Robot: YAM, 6 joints.
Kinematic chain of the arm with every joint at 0, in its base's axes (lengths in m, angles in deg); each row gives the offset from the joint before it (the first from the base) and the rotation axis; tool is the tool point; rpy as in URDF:
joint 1: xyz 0 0 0.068 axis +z
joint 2: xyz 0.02 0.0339 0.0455 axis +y
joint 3: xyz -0.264 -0.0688 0 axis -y
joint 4: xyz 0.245 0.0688 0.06 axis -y
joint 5: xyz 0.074 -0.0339 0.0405 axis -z
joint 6: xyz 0.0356 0 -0.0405 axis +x
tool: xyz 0 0 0 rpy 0 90 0
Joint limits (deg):
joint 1: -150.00..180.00
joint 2: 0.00..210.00
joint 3: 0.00..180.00
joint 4: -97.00..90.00
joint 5: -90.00..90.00
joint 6: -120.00..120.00
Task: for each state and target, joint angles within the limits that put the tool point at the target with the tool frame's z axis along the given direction. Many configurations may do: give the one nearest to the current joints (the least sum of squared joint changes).
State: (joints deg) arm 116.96 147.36 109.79 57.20 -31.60 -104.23
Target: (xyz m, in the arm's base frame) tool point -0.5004 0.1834 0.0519 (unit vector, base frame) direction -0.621 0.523 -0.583
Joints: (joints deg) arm 160.99 146.15 97.93 10.64 17.00 -104.23
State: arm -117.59 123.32 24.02 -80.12 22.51 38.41
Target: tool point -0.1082 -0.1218 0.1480 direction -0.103 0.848 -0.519
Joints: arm -124.52 96.37 42.41 -87.02 34.45 38.41
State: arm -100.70 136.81 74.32 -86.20 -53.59 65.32
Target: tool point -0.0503 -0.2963 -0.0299 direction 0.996 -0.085 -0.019
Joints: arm -106.30 159.90 82.32 -96.94 -78.53 65.32
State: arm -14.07 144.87 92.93 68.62 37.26 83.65
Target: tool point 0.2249 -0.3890 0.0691 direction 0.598 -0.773 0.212
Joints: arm -60.61 143.11 65.57 89.90 -8.14 83.65
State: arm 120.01 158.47 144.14 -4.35 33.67 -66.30
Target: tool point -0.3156 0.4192 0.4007 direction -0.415 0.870 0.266
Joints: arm 127.77 124.90 120.52 20.15 11.82 -66.30
